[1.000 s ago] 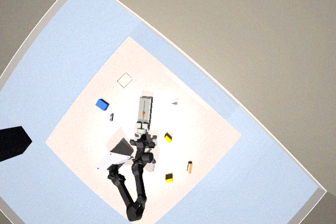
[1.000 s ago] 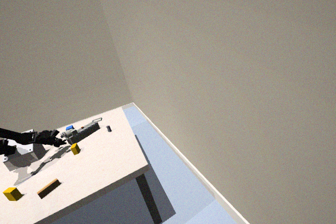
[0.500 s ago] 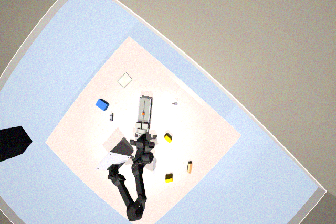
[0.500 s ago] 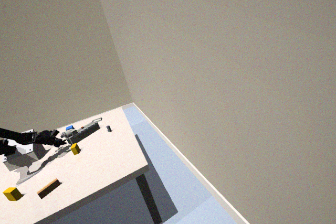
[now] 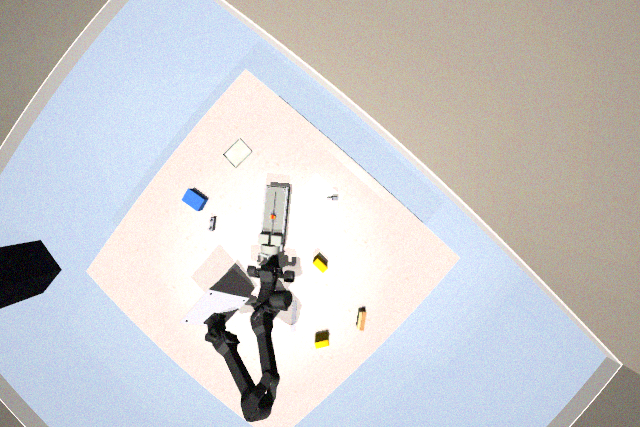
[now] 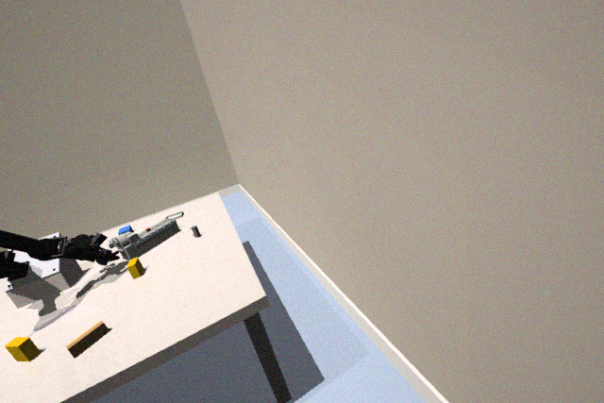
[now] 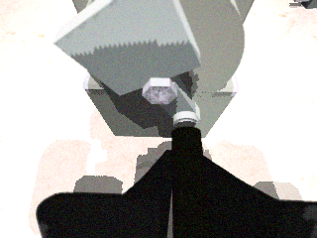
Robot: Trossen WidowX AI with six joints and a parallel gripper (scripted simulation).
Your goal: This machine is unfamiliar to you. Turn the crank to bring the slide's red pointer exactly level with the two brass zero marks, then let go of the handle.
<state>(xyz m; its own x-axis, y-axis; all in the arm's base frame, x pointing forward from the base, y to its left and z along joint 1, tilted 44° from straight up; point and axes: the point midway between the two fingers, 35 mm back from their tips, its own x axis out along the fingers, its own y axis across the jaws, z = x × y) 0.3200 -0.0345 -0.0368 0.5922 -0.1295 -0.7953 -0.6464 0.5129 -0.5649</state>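
Right now the crank is 1 cm behind my gripper tip and 4 cm above it. Round my gripper tip: blue block (11 cm behind, 42 cm to the left, 2 cm below); then dark brown crank handle (1 cm behind, 1 cm to the right, 3 cm above); then red pointer (12 cm ahead, 12 cm to the left, 5 cm above).
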